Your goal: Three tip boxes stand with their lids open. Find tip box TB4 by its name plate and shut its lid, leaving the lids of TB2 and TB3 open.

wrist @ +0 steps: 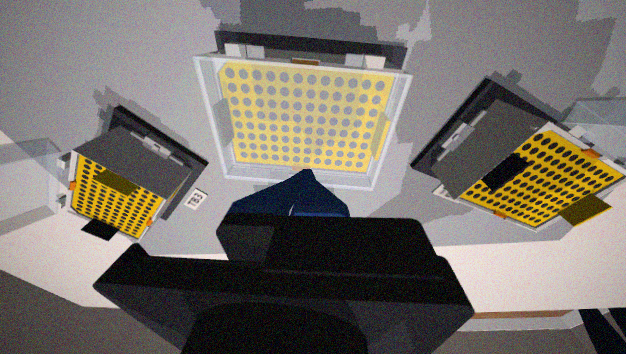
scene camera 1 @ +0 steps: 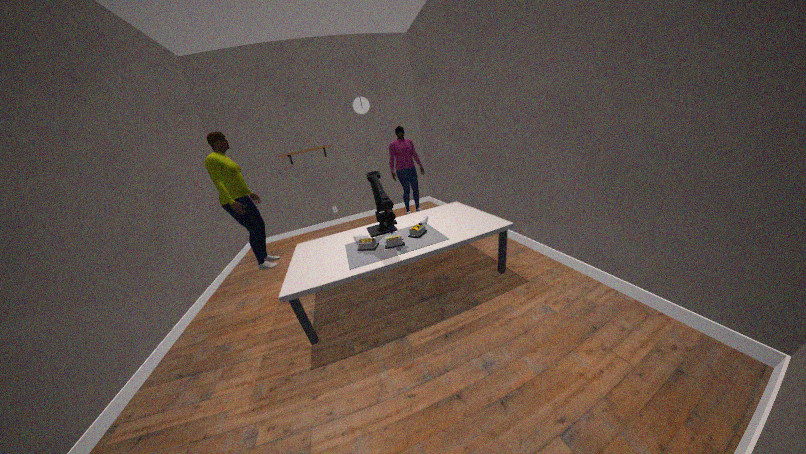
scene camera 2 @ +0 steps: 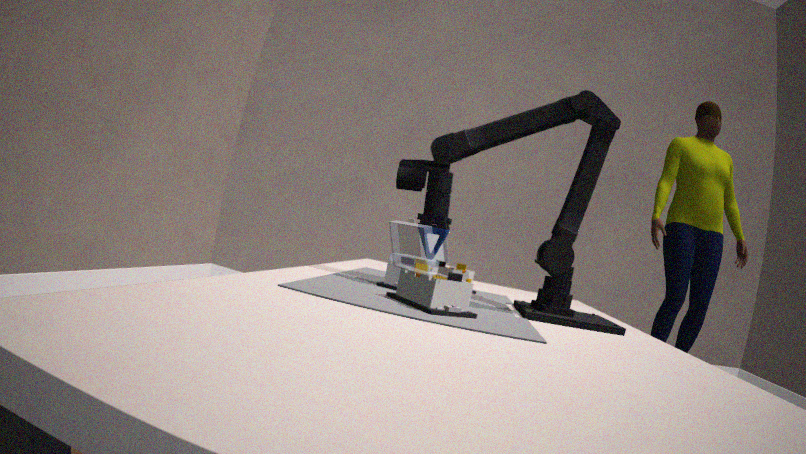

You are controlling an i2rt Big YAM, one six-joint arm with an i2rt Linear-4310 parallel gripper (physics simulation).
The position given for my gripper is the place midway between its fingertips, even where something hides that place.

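On scene camera 2 you'd see a clear lid [scene camera 2: 412, 245] along with my gripper [scene camera 2: 429, 259]. The wrist view's got my gripper in it as well [wrist: 307, 176], plus a clear lid [wrist: 271, 118].
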